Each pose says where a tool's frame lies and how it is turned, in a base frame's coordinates. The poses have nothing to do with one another.
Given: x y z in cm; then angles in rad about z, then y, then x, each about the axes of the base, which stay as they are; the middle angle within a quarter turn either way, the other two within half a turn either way.
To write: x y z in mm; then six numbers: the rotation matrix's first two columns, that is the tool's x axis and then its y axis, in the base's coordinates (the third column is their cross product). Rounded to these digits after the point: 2 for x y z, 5 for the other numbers.
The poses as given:
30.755 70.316 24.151 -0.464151 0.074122 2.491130
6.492 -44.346 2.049 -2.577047 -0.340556 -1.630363
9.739 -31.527 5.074 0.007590 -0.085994 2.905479
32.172 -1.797 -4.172 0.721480 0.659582 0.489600
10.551 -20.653 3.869 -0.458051 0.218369 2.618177
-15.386 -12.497 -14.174 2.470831 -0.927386 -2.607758
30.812 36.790 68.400 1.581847 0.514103 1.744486
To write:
307.55 703.16 241.51 0.89175 0.39635 -0.21839 0.44643 -0.69153 0.56787
64.92 -443.46 20.49 -0.79631 -0.24983 0.55088 0.50430 0.22868 0.83269
97.39 -315.27 50.74 0.99628 -0.02747 -0.08173 -0.00756 -0.97207 0.23455
321.72 -17.97 -41.72 0.59334 0.79927 -0.09543 -0.52196 0.47228 0.71029
105.51 -206.53 38.69 0.87562 0.48012 -0.05274 0.43170 -0.72895 0.53129
-153.86 -124.97 -141.74 -0.46995 -0.85400 0.22324 -0.37290 0.42131 0.82670
308.12 367.90 684.00 -0.00962 -0.17816 0.98395 -0.87068 -0.48242 -0.09586

